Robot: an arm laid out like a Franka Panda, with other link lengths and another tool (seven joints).
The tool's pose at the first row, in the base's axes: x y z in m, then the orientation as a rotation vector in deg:
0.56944 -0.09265 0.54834 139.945 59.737 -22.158
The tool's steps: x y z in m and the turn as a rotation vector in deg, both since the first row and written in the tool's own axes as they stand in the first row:
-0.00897 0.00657 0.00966 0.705 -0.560 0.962
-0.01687 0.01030 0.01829 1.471 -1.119 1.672
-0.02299 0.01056 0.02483 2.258 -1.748 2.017
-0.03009 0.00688 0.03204 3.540 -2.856 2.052
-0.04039 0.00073 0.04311 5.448 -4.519 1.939
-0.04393 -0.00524 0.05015 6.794 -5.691 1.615
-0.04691 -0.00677 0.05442 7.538 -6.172 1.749
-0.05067 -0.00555 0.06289 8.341 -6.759 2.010
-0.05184 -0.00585 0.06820 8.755 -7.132 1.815
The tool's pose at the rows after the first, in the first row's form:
0.56747 -0.10702 0.54577 140.730 58.322 -22.937
0.56422 -0.11848 0.54280 141.451 57.218 -23.835
0.55978 -0.12568 0.53984 141.997 56.541 -24.951
0.55173 -0.13141 0.53555 142.612 56.060 -27.050
0.53942 -0.13954 0.52857 143.411 55.524 -30.264
0.53210 -0.14162 0.52225 143.841 55.442 -32.625
0.52864 -0.14466 0.51939 144.284 55.062 -33.632
0.52635 -0.15200 0.51407 144.770 54.466 -34.761
0.52493 -0.15523 0.50992 144.842 54.551 -35.541

